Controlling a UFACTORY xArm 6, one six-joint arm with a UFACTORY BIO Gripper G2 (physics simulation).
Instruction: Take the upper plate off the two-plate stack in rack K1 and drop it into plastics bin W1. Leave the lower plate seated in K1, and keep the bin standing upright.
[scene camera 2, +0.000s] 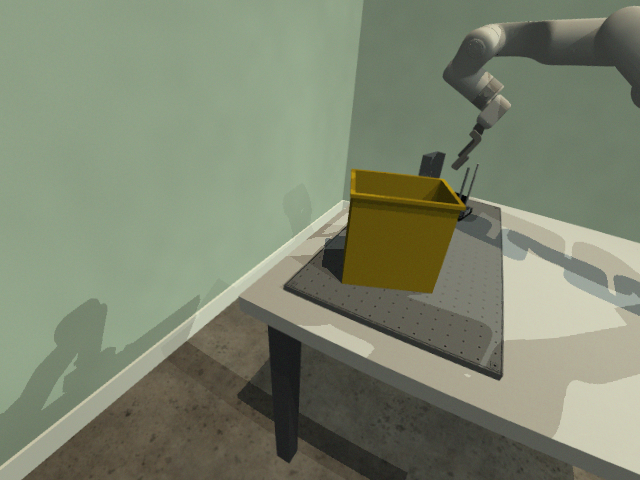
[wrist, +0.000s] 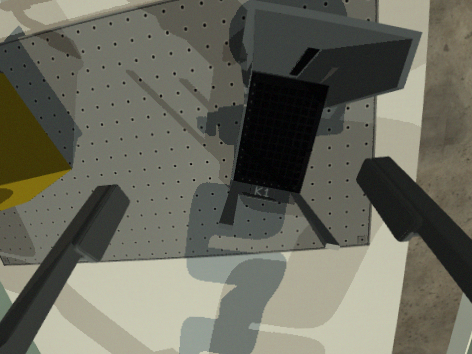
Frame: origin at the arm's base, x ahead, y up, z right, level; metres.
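Where they show: hand at its tool point: (scene camera 2: 463, 156) (wrist: 236, 209).
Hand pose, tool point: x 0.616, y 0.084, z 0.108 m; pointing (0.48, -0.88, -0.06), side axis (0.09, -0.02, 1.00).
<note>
After its pixels a point has its place.
Rack K1 (scene camera 2: 466, 211) (wrist: 261, 191) stands at the far end of the board, with thin upright posts, partly hidden by the bin in the scene view. In the wrist view a black gridded plate (wrist: 282, 132) {y -0.053, x 0.654, z 0.154 m} shows from above in the rack, behind the K1 label; a lower plate cannot be made out beneath it. The yellow bin W1 (scene camera 2: 398, 248) {y 0.000, x 0.621, z -0.318 m} (wrist: 30, 140) {y -0.060, x 0.655, z -0.199 m} stands upright and open-topped, nearer the scene camera. My gripper (scene camera 2: 459, 163) (wrist: 244, 176) {y 0.085, x 0.616, z 0.108 m} is open and empty, above the rack, its fingers wide apart on either side of it and not touching it.
A perforated board (scene camera 2: 387, 304) {y -0.089, x 0.606, z -0.357 m} (wrist: 165, 165) {y -0.089, x 0.609, z -0.013 m} lies on the pale table (scene camera 2: 542, 299) {y -0.102, x 0.346, z -0.133 m}. A tall grey angled holder (scene camera 2: 432, 164) {y 0.022, x 0.707, z 0.186 m} (wrist: 285, 40) {y 0.032, x 0.717, z 0.141 m} stands close beside the rack. A dark shape (scene camera 2: 333, 253) {y -0.089, x 0.764, z -0.285 m} shows partly behind the bin. A green wall (scene camera 2: 180, 129) runs along the left.
</note>
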